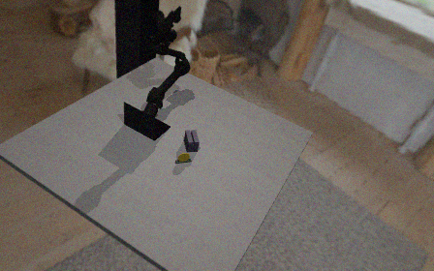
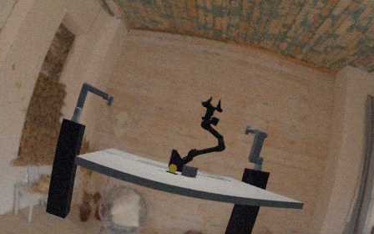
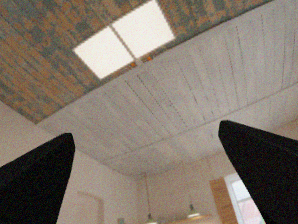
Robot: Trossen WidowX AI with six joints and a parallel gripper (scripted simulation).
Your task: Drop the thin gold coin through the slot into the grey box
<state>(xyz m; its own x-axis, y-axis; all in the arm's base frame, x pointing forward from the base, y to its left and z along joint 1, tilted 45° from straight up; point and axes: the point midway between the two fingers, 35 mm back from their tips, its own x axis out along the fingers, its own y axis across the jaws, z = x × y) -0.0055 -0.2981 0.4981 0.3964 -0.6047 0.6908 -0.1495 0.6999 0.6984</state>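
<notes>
Now: gripper tip 290 mm short of the gold coin, 280 mm to the left of it and 640 mm above it.
</notes>
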